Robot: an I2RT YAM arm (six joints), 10 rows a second.
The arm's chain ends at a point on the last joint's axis. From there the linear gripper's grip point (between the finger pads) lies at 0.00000 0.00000 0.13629 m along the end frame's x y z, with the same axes.
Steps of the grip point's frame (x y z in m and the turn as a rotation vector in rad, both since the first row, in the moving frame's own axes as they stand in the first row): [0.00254, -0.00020, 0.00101, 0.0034, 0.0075, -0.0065]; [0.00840, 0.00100, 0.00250, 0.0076, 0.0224, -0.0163]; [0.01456, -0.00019, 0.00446, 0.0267, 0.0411, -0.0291]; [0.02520, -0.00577, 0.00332, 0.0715, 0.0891, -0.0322]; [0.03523, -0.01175, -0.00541, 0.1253, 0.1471, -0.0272]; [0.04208, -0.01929, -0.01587, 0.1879, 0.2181, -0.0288]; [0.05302, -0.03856, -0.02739, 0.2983, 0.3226, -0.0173]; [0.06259, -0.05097, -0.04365, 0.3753, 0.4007, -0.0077]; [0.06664, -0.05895, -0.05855, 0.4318, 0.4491, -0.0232]
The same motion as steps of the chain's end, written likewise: [0.00152, 0.00027, 0.00101, 0.0034, 0.0075, -0.0065]; [0.00536, 0.00206, 0.00254, 0.0076, 0.0224, -0.0163]; [0.00901, 0.00353, 0.00462, 0.0267, 0.0411, -0.0291]; [0.01324, 0.00415, 0.00421, 0.0715, 0.0891, -0.0322]; [0.01554, 0.00549, -0.00287, 0.1253, 0.1471, -0.0272]; [0.01313, 0.00639, -0.01026, 0.1879, 0.2181, -0.0288]; [0.01080, 0.00117, -0.01444, 0.2983, 0.3226, -0.0173]; [0.01087, -0.00215, -0.02362, 0.3753, 0.4007, -0.0077]; [0.00998, -0.00315, -0.03295, 0.4318, 0.4491, -0.0232]
